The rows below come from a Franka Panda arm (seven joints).
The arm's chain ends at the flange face. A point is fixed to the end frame.
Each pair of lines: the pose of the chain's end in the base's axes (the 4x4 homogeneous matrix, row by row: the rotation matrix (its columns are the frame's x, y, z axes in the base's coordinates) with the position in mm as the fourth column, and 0 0 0 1 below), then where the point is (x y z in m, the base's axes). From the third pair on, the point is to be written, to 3 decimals.
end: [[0.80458 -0.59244 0.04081 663.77], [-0.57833 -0.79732 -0.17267 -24.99], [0.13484 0.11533 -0.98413 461.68], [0 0 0 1]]
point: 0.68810 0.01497 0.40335
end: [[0.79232 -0.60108 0.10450 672.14], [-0.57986 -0.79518 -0.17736 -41.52], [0.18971 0.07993 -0.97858 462.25], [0 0 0 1]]
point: 0.70035 -0.00190 0.40545
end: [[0.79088 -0.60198 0.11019 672.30], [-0.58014 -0.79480 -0.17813 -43.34], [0.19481 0.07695 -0.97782 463.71], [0 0 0 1]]
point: 0.701 -0.004 0.407
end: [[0.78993 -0.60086 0.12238 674.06], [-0.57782 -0.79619 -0.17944 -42.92], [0.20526 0.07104 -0.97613 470.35], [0 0 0 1]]
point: 0.703 -0.003 0.414
